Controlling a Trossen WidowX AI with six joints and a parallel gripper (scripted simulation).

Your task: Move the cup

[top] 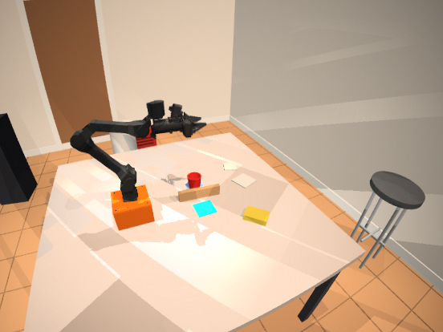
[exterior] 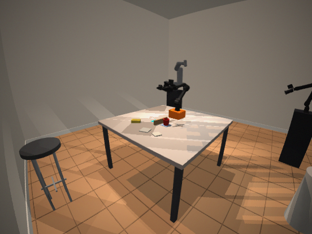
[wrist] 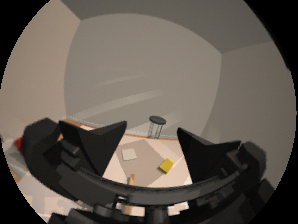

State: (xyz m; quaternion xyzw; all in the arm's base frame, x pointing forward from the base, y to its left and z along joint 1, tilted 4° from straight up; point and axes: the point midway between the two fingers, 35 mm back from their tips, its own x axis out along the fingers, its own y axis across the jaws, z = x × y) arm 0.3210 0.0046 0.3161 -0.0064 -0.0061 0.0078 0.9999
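The red cup is 380 mm below my gripper tip, 100 mm to the left of it and 30 mm behind it. Also, from my gripper tip: blue pad (420 mm below, 100 mm to the left, 30 mm behind); cyan pad (420 mm below, 80 mm to the right, 20 mm behind); wooden bar (400 mm below, 20 mm behind, 10 mm to the left).
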